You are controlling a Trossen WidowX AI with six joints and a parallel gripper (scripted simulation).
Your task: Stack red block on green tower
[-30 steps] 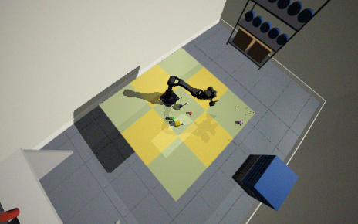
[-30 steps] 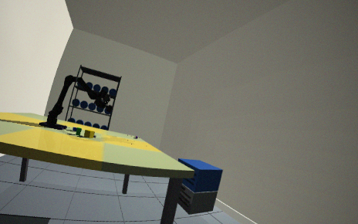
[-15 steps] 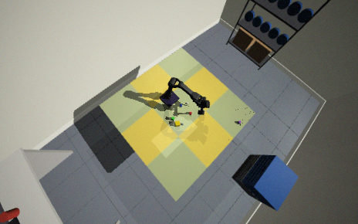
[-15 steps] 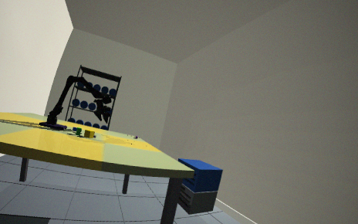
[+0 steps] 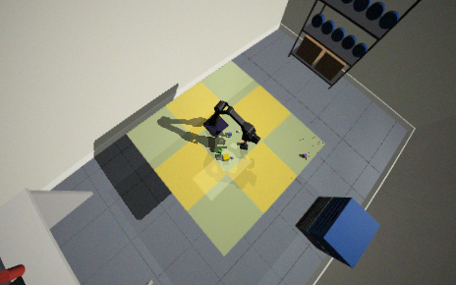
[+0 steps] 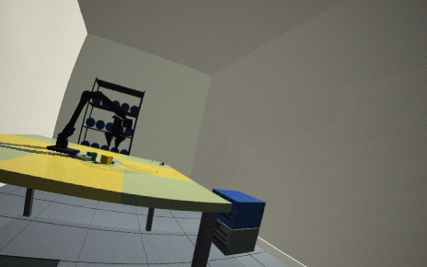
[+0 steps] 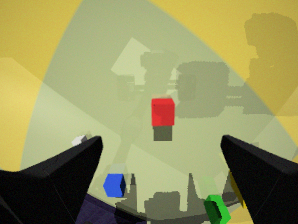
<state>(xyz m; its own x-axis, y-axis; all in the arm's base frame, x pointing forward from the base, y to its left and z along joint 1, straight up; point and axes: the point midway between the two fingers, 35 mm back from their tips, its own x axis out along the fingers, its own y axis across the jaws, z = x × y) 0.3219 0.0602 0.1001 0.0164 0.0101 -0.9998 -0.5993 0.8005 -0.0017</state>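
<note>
Now: gripper tip 7 cm above the red block. The rest, counted from my gripper tip: yellow block (19 cm to the right, 6 cm below, 1 cm behind); then blue block (14 cm behind, 7 cm below, 2 cm to the right); then purple block (46 cm ahead, 34 cm to the left, 7 cm below).
</note>
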